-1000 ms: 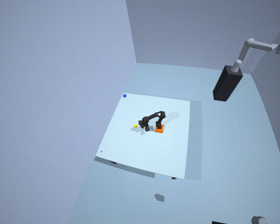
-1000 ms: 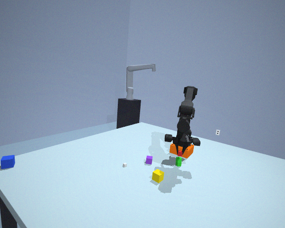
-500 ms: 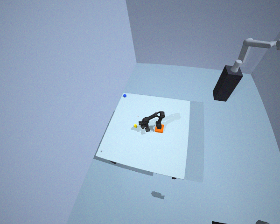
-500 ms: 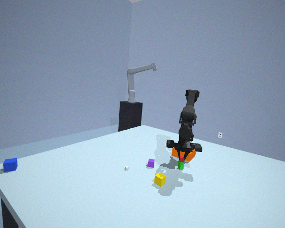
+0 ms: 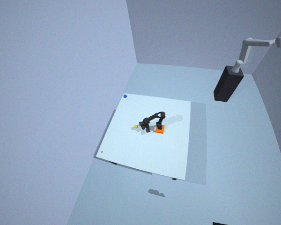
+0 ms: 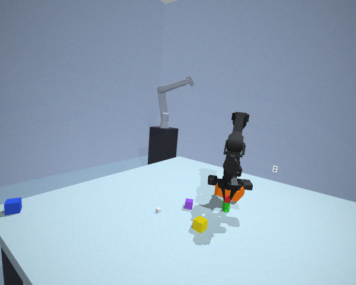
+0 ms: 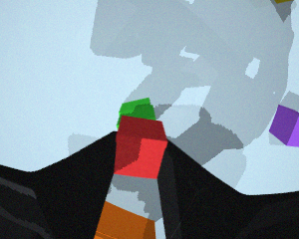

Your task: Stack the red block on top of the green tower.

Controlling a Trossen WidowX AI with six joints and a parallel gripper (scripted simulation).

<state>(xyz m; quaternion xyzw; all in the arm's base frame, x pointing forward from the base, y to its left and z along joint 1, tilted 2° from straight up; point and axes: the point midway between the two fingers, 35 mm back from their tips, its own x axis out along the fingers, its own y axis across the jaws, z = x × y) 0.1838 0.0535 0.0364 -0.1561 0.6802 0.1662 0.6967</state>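
The red block lies 1 cm above my gripper tip. The rest, counted from my gripper tip: purple block: 9 cm ahead, 14 cm to the right, 4 cm below; then yellow block: 20 cm ahead, 2 cm to the right, 3 cm below; then small white cube: 21 cm ahead, 22 cm to the right, 5 cm below.
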